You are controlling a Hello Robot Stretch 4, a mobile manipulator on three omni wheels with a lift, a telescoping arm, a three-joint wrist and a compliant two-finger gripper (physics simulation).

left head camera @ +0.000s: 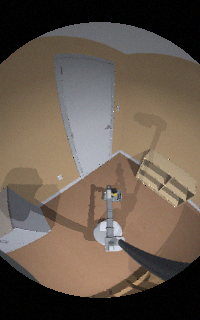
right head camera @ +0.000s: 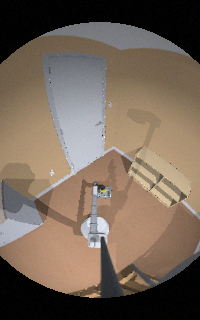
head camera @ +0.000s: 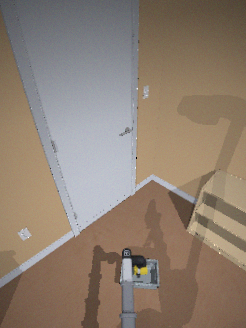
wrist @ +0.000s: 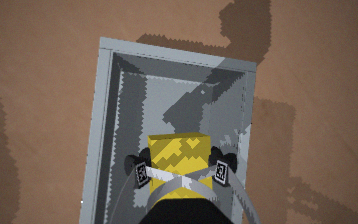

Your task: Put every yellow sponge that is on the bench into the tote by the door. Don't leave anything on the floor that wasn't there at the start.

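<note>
A yellow sponge (wrist: 180,156) (head camera: 141,270) (left head camera: 114,193) (right head camera: 103,190) is held between the two fingertips of my gripper (wrist: 180,159), which is shut on it. In the wrist view the sponge is over the inside of the grey tote (wrist: 96,115) (head camera: 158,274), and the fingers stand within the outline of its rim. The height of the sponge above the tote floor is hard to tell. The tote stands on the brown floor in front of the door. The near end of the tote is cut off in the wrist view. The bench cannot be made out for certain.
The white door (head camera: 85,100) (left head camera: 89,115) (right head camera: 79,110) stands beyond the tote. A pale wooden shelf unit (head camera: 230,181) (left head camera: 175,169) (right head camera: 167,165) stands against the right wall. A grey-white box-shaped piece (left head camera: 25,237) (right head camera: 20,230) is at the left. Wooden pieces (left head camera: 132,285) show at the bottom edge.
</note>
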